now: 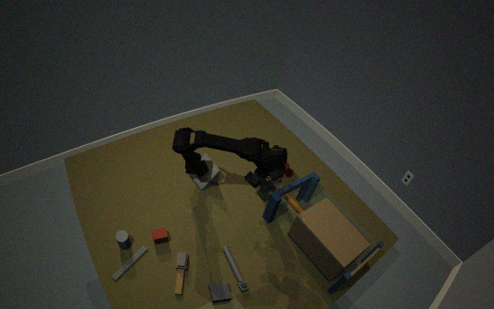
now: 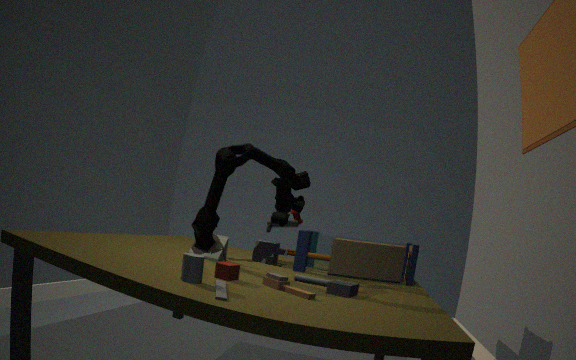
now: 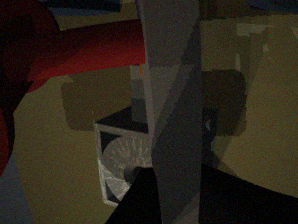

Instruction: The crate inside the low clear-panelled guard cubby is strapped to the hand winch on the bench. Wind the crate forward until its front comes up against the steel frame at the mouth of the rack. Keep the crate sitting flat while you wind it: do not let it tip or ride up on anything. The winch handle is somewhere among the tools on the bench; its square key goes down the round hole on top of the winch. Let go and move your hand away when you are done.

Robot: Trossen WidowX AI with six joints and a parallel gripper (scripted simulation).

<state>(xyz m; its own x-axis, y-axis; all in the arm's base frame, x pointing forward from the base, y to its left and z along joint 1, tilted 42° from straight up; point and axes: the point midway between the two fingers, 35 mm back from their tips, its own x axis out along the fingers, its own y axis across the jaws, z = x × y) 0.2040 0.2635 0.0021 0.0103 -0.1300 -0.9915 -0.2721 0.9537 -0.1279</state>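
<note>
Right now my gripper tip is 4 cm short of the red grip, 3 cm to the right of it and 4 cm below it. From my gripper tip the other things lie so: grey crank handle 1 cm ahead, 1 cm above; grey block 36 cm ahead, 39 cm to the right, 15 cm below; grey winch 9 cm behind, 4 cm to the left, 14 cm below.
</note>
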